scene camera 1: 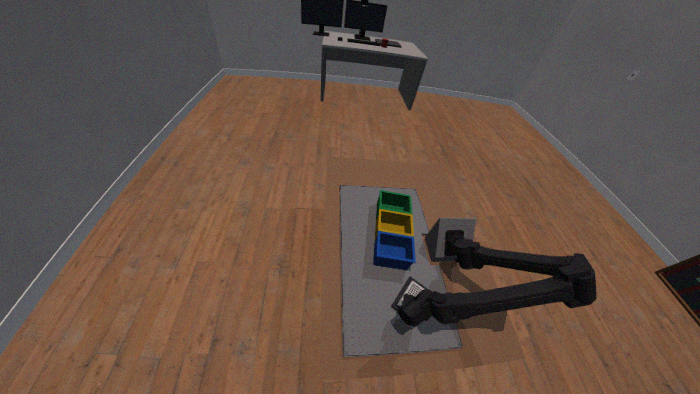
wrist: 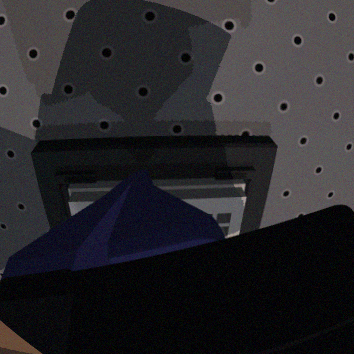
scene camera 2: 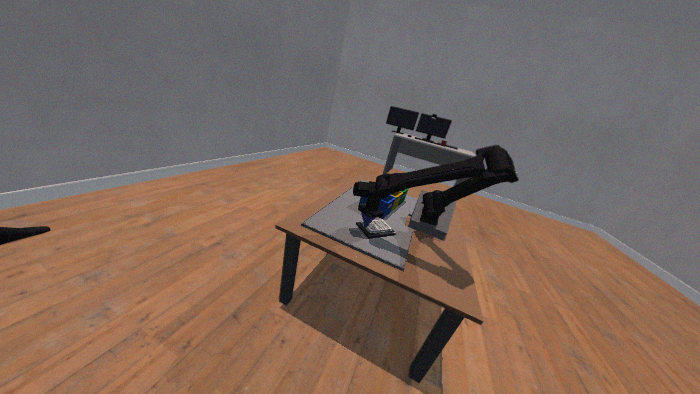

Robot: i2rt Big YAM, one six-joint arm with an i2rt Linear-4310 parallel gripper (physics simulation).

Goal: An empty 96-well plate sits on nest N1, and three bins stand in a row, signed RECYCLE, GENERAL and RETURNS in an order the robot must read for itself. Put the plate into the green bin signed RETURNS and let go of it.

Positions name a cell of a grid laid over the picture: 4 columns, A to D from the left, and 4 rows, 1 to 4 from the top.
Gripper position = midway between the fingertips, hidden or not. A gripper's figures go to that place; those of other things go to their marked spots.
My gripper (wrist: B3) is 13 cm from the lens. A dark nest (wrist: B2): 14 cm from the lens.
